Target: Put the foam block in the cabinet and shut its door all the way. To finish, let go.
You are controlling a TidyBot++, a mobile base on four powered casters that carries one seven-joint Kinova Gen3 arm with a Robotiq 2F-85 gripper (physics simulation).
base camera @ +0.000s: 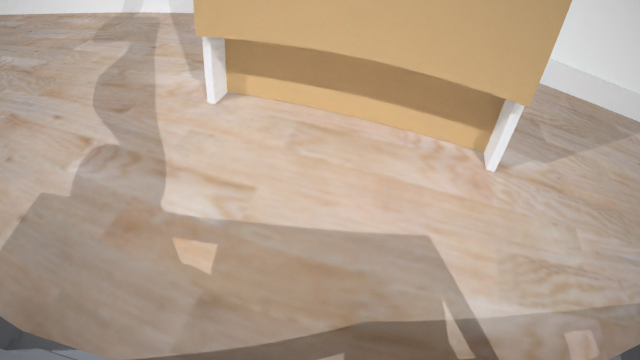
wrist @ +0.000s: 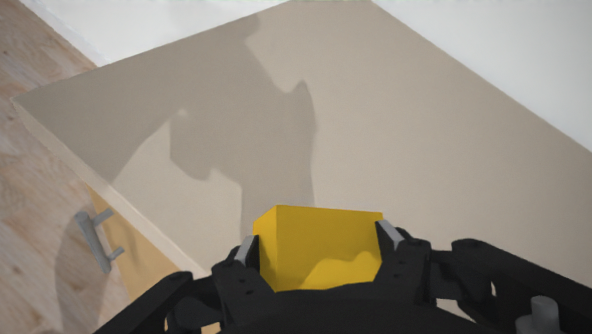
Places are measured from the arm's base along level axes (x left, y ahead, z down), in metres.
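Pixels of known places: gripper, fingertip midpoint: (wrist: 317, 244).
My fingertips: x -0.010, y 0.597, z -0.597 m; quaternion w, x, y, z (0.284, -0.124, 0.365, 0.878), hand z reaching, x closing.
Observation:
Ahead of a thing's pixels: the offset from my fingertips to its top centre. "*": to the spot under its first point. Level surfaces: height alone.
The yellow foam block @[dx -0.012, dy -0.027, dz -0.027 m] (wrist: 325, 245) is held between the fingertips of my gripper (wrist: 317, 244), which is shut on it, above the cabinet's beige top in the wrist view. The cabinet (base camera: 380, 40) (wrist: 425, 125) shows its tan front and white legs in the base camera view. Part of its tan door @[* dx +0.162, dy +0.030, dz +0.356 m] (wrist: 137, 262) with a grey bar handle @[* dx +0.195, dy +0.006, dz +0.263 m] (wrist: 93, 243) shows at the lower left of the wrist view. In the base camera view the front panel looks flat across the cabinet; the cabinet's inside does not show. The gripper does not show in the base camera view.
White walls (base camera: 600, 40) (wrist: 520, 45) stand behind and beside the cabinet. Wood floor @[dz +0.993 m] (base camera: 350, 190) (wrist: 30, 200) lies in front of it, with the robot's shadow across it. Two white cabinet legs (base camera: 215, 70) (base camera: 504, 136) reach the floor. Dark base edges show at the bottom corners.

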